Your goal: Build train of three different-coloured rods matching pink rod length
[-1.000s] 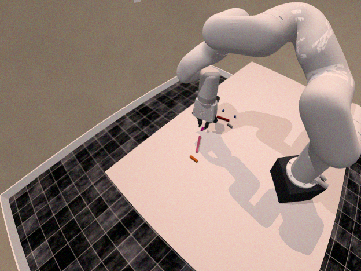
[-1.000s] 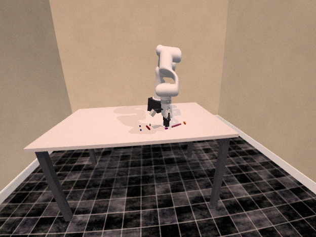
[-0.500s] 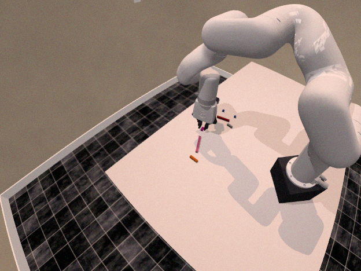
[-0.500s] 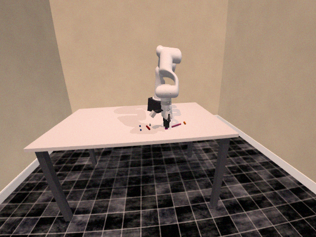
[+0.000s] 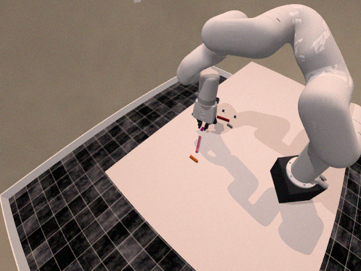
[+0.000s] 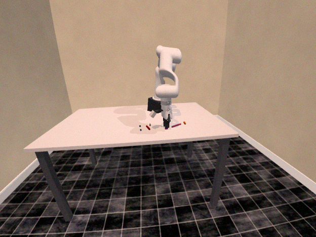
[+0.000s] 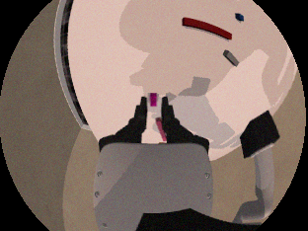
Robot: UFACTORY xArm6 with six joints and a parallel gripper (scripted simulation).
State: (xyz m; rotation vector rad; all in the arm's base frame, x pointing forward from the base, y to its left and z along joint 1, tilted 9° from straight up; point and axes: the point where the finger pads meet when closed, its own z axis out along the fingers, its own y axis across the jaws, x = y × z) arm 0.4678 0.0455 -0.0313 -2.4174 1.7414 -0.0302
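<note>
The magenta rod lies 3 cm below my hand. Also, from my hand: red rod: 14 cm to the right, 3 cm below, 3 cm behind; grey rod: 12 cm to the right, 8 cm behind, 3 cm below; pink rod: 8 cm to the left, 5 cm behind, 3 cm below.
</note>
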